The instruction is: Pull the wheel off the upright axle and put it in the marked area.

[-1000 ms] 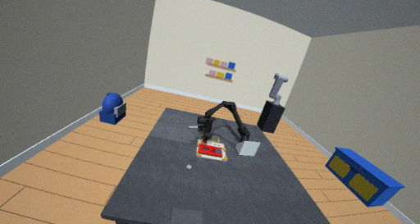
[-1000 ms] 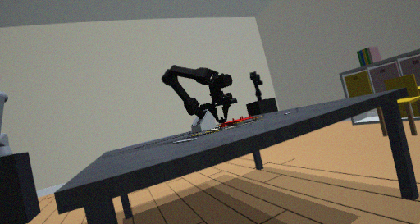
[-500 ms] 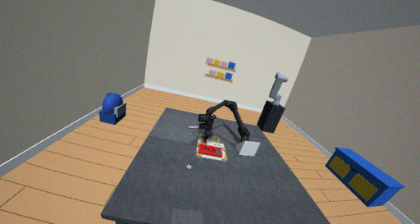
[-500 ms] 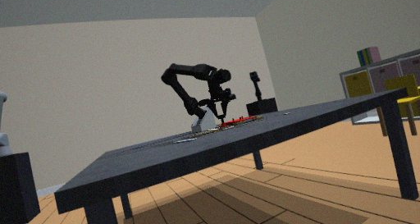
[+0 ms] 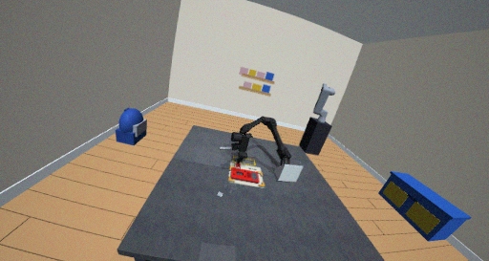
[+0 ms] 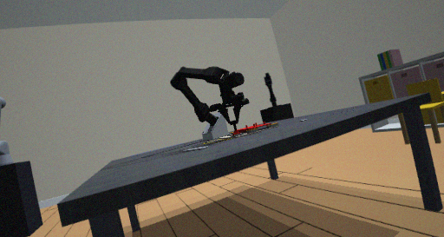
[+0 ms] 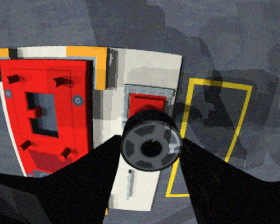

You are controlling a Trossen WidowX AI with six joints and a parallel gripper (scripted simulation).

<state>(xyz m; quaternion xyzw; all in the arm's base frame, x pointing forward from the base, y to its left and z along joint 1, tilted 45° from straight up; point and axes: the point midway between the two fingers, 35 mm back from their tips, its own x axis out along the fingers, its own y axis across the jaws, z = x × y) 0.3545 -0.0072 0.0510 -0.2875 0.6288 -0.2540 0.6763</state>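
Right now my gripper tip is 1 cm short of the upright axle and 3 cm above it. Also, from my gripper tip: grey wheel: right at my gripper tip.
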